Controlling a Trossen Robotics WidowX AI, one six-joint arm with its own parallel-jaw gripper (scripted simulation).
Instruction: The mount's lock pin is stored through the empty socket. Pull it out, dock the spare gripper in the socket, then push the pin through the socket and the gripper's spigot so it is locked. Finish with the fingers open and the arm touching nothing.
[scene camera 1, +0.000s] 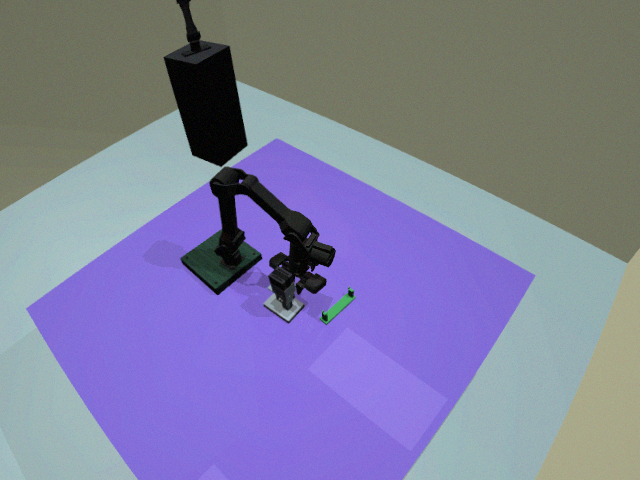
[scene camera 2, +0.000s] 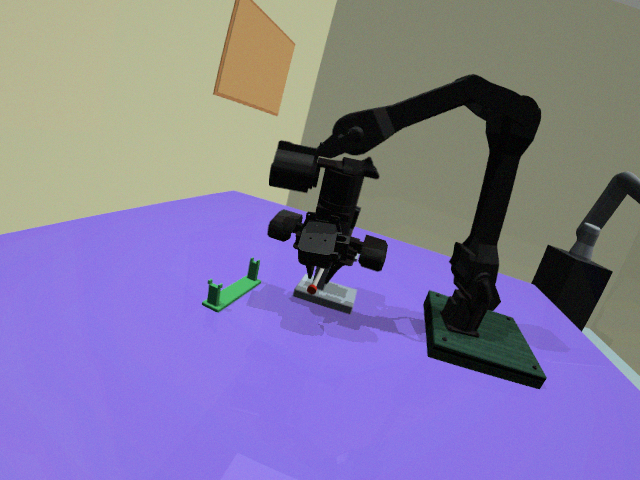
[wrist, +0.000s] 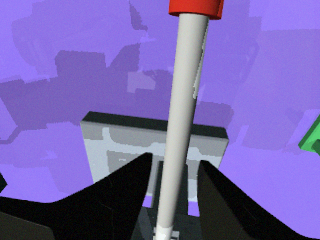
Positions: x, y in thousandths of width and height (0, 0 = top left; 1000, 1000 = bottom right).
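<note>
Through scene camera 2 I can see a green cradle (scene camera 2: 341, 624) and a mount (scene camera 2: 523, 618), and my own gripper (scene camera 2: 498, 584) is visible there too. Scene camera 1 also gives me the mount (scene camera 1: 448, 647).
</note>
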